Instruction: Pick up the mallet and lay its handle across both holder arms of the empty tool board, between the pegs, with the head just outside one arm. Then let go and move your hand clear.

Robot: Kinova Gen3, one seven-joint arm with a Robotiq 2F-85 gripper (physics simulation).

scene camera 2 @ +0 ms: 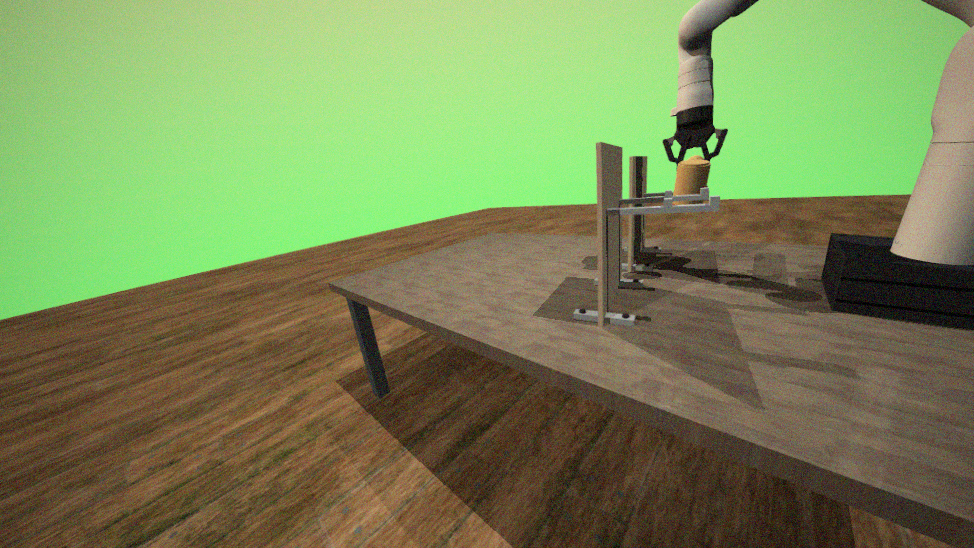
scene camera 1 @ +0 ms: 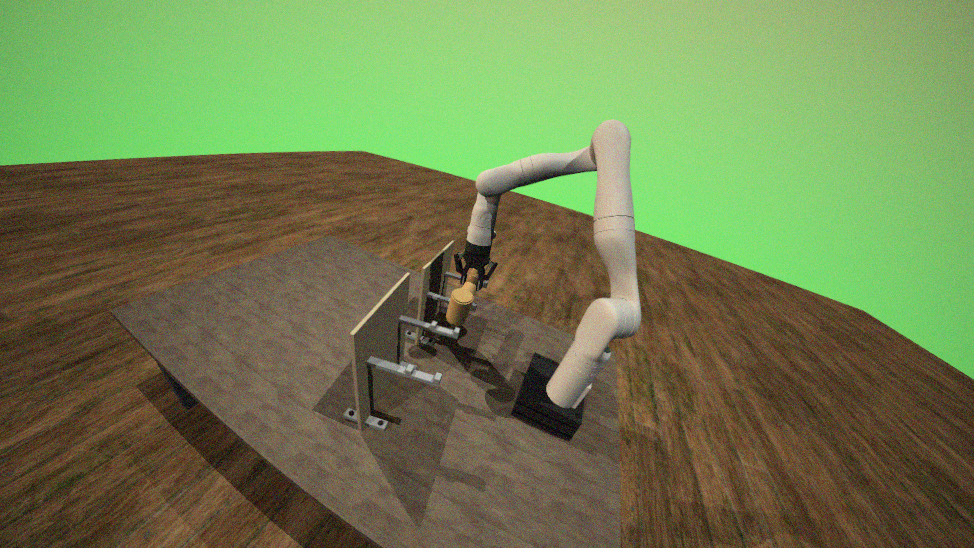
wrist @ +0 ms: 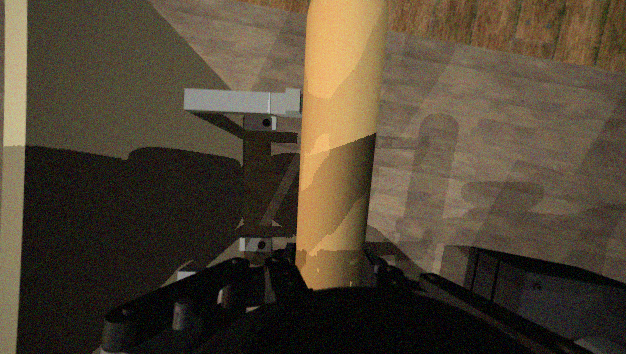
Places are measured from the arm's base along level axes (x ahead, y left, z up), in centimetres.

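Pixels of known places: gripper, fingertip midpoint: (scene camera 1: 470, 287) (wrist: 328, 260); arm's base, link origin: (scene camera 2: 933, 255) (scene camera 1: 561, 393).
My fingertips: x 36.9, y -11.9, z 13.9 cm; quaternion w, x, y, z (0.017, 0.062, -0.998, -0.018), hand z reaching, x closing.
Ahead of a thing's pixels: the offset from my fingertips to its top centre.
The tan mallet {dx +0.2, dy -1.4, dz +5.4 cm} (scene camera 1: 459, 310) (scene camera 2: 692, 180) (wrist: 340, 100) is in the air, its handle pointing away from scene camera 1. My gripper (scene camera 1: 471, 277) (scene camera 2: 692, 158) (wrist: 328, 260) is shut on its handle. The head is on the near side of the far tool board (scene camera 1: 435, 276) (scene camera 2: 633, 178) (wrist: 15, 75), between the two boards. The far board carries no tool. Its near arm (scene camera 1: 438, 297) is beside and behind the head. In the wrist view the handle crosses above its far arm (wrist: 225, 101), right of the inner peg {dx +5.0, dy -11.3, dz -3.0 cm} (wrist: 293, 100), and hides the arm's outer end. The exact gap is unclear.
A second upright board (scene camera 1: 384, 327) (scene camera 2: 609, 177) stands nearer scene camera 1. Its two pegged arms (scene camera 1: 391, 368) (scene camera 1: 418, 325) reach toward the robot's side, one close to the mallet head. The black robot base (scene camera 1: 544, 402) (scene camera 2: 885, 293) stands at the right.
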